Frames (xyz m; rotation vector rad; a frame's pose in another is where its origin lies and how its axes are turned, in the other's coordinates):
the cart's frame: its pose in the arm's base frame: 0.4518 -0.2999 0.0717 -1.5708 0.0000 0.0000
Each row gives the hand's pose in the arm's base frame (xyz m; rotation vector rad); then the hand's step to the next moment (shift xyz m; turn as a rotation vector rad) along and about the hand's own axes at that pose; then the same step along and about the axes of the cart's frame.
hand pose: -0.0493 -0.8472 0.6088 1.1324 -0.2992 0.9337
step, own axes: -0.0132 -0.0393 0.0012 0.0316 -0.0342 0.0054
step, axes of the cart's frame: 0.0223 0.0330 -0.0117 0.0464 -0.0006 0.0068
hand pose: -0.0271 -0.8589 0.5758 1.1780 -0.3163 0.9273
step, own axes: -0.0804 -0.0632 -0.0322 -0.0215 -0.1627 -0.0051
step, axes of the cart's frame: -0.0087 0.1061 -0.0128 0.1089 0.1215 -0.0181
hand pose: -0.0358 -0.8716 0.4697 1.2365 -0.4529 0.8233
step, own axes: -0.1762 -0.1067 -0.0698 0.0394 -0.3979 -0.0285
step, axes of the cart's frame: -0.0405 0.2137 0.0021 0.3234 0.2369 -0.0014
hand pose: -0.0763 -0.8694 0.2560 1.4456 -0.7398 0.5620
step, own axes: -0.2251 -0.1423 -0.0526 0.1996 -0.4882 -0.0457
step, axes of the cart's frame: -0.0387 0.2610 0.0636 0.4985 0.1783 -0.0049
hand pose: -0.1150 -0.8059 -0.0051 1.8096 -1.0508 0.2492
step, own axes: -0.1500 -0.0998 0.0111 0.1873 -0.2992 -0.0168
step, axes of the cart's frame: -0.0188 0.1575 0.0862 0.3416 0.0769 -0.0477
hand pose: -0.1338 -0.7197 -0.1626 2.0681 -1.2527 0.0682
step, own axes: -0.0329 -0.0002 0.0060 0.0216 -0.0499 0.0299
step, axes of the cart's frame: -0.0191 0.0173 0.0214 0.0420 0.0410 -0.0200
